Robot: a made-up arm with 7 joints. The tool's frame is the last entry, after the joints.
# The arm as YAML. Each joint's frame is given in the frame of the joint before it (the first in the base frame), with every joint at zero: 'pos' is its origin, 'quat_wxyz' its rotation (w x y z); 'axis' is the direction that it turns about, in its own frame. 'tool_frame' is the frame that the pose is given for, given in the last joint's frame.
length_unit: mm
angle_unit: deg
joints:
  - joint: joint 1
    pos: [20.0, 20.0, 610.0]
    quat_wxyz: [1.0, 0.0, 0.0, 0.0]
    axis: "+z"
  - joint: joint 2
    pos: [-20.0, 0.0, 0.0]
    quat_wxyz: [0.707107, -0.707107, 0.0, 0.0]
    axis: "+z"
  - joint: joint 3
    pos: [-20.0, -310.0, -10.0]
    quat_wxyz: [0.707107, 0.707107, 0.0, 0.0]
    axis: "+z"
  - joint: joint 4
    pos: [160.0, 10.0, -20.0]
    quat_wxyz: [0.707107, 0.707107, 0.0, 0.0]
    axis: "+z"
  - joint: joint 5
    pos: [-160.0, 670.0, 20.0]
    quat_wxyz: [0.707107, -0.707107, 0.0, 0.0]
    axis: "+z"
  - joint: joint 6
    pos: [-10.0, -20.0, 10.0]
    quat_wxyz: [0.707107, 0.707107, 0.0, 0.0]
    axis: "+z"
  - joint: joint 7
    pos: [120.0, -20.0, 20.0]
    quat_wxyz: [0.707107, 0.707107, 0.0, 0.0]
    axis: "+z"
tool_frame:
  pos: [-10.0, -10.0, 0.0]
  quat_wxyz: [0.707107, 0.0, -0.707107, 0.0]
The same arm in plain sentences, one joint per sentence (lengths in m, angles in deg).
The arm has seven revolute joints in a row. What follows holds with every joint at zero, and every direction is one of the base frame's. The first joint lies 0.02 m along +x and 0.02 m along +y and 0.61 m along +z from the base frame's origin and rotates about +z. The second joint lies 0.02 m along -x from the first joint and rotates about +y. The third joint lies 0.02 m along -x and 0.01 m along -y and 0.31 m along +z from the second joint and rotates about +z. The fourth joint lies 0.16 m along +x and 0.01 m along +y and 0.02 m along -z from the third joint and rotates about -y. The fifth joint lies 0.16 m along -x and 0.02 m along -y and 0.67 m along +z from the fourth joint and rotates about +z. The sixth joint lies 0.01 m along -x and 0.02 m along -y and 0.01 m along +z from the fifth joint and rotates about -y. The seventh joint lies 0.12 m along +x and 0.02 m along -y and 0.02 m along -z from the sixth joint and rotates about -z. The tool frame, which is the frame that the pose is given for, lies 0.01 m along -x and 0.01 m along +y from the seventh joint; its axes are the base frame's turned by roll 180, pitch 90 and yaw 0 deg (as in URDF: about the fixed x, then y, then z).
